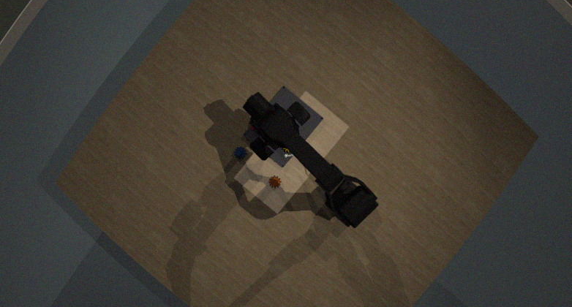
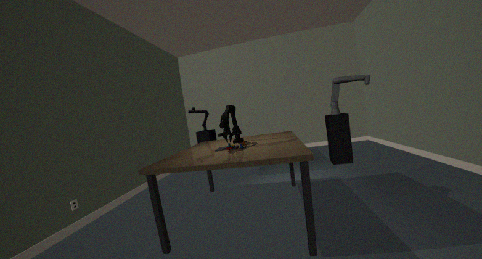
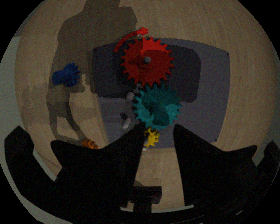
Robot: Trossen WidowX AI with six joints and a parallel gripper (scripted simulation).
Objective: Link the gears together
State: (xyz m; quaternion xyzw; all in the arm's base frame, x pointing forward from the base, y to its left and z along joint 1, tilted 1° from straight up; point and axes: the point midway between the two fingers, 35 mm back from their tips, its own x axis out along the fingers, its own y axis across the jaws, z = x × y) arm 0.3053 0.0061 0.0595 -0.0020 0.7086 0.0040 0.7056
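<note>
Now: gripper tip 30 mm above the teal gear. Round my gripper tip: yellow gear: 40 mm below, 40 mm behind, 10 mm to the left; then blue gear: 140 mm to the left, 50 mm ahead, 40 mm below; then grey board: 50 mm below, 20 mm to the right, 10 mm ahead.
</note>
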